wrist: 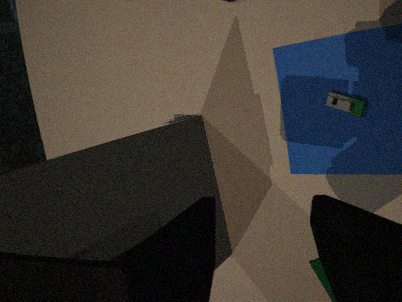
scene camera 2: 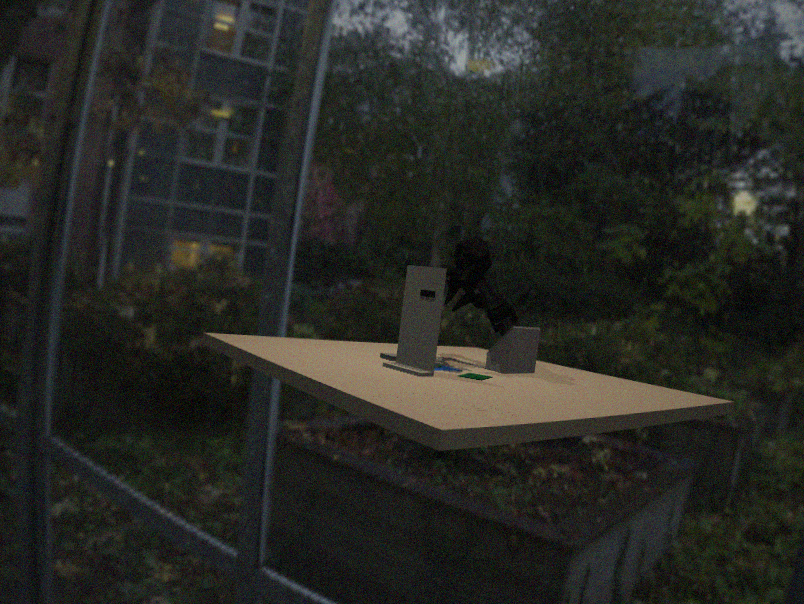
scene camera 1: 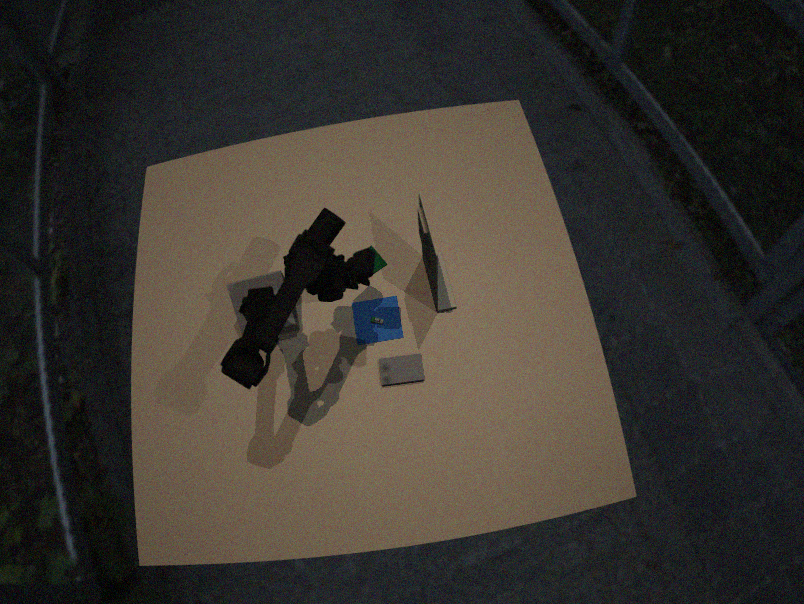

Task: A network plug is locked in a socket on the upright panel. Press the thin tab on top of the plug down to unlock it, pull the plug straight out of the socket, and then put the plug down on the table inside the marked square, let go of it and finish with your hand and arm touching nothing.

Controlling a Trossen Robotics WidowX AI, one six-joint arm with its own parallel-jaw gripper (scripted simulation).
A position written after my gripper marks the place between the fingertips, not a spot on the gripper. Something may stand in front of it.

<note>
In view: my gripper [scene camera 1: 363, 285], a flat grey box [scene camera 1: 405, 369] and a blue marked square [scene camera 1: 386, 308].
My gripper shows as well in the wrist view [wrist: 263, 209] and in scene camera 2 [scene camera 2: 448, 307]. The blue marked square also shows in the wrist view [wrist: 322, 140].
</note>
